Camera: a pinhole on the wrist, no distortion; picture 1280 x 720 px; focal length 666.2 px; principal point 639.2 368.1 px. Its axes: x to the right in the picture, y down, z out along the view. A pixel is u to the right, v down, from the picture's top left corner.
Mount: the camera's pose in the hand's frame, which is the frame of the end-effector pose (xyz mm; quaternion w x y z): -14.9 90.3 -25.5 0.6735 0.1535 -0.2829 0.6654
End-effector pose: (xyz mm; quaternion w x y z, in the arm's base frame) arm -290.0 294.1 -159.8 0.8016 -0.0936 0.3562 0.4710
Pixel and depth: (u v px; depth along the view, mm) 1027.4 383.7 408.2
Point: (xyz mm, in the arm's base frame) -149.4 456.3 236.9
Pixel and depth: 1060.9 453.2 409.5
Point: -175.4 440.0 273.6
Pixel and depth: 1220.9 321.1 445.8
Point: -161.1 588.3 328.8
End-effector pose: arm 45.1 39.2 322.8 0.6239 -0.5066 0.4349 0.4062
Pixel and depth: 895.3 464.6 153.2
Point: -5.2 167.5 386.0
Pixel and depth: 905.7 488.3 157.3
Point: -7.8 171.7 392.8
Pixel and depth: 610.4 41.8 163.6
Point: 85.7 151.0 306.0
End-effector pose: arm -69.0 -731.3 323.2 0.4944 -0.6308 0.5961 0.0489
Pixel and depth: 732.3 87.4 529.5
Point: 351.5 -517.3 110.7
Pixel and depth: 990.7 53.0 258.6
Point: 60.7 -569.5 123.0
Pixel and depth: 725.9 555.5 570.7
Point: 223.4 -268.4 376.2
